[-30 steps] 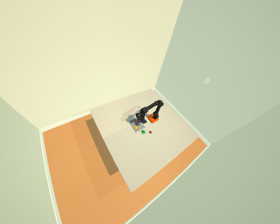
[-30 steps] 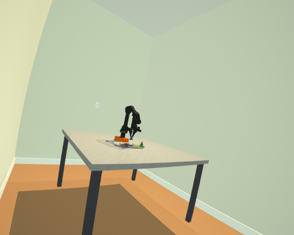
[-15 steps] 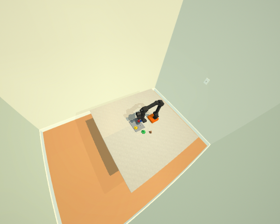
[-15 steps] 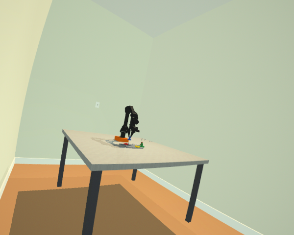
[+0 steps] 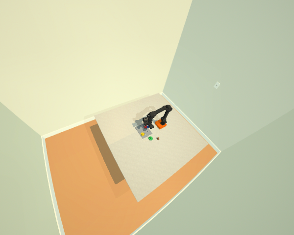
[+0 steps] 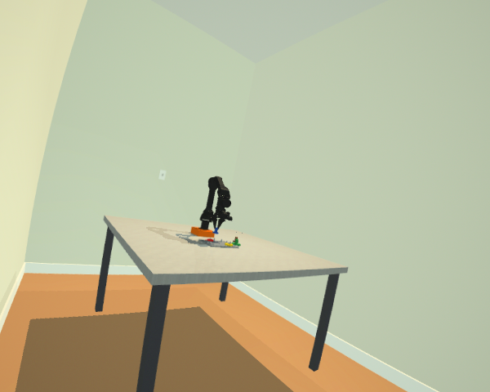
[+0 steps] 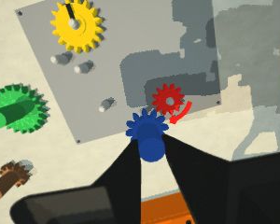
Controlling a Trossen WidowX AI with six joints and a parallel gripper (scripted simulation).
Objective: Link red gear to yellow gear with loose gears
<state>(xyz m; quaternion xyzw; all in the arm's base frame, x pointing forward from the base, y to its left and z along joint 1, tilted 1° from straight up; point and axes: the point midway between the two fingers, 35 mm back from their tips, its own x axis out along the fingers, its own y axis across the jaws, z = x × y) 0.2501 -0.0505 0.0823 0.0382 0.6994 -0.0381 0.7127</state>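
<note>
Right now my gripper tip is 1 cm short of the red gear, 4 cm to the left of it and 7 cm above it. Also, from my gripper tip: green gear (5 cm ahead, 15 cm to the left, 7 cm below); then red arrow (2 cm behind, 5 cm to the right, 8 cm below); then blue gear (1 cm below).
</note>
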